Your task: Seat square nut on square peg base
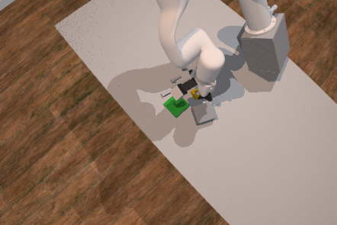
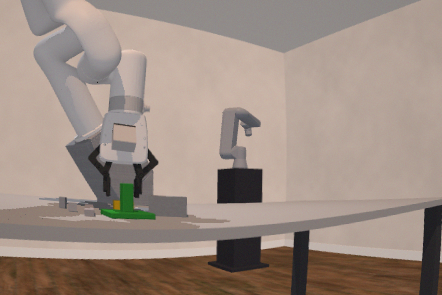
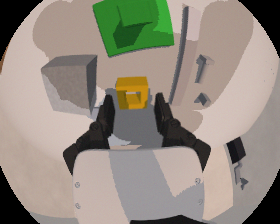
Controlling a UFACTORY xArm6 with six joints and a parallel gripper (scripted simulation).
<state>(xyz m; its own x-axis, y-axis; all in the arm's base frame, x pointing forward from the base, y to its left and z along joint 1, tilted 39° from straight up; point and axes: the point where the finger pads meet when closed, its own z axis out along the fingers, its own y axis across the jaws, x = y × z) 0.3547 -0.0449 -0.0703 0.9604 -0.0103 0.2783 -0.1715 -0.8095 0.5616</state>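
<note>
The grey bar lies 40 mm ahead of my hand, 80 mm to the right of it and 40 mm below it. Also, from my hand: grey block: 40 mm ahead, 80 mm to the left, 30 mm below.
</note>
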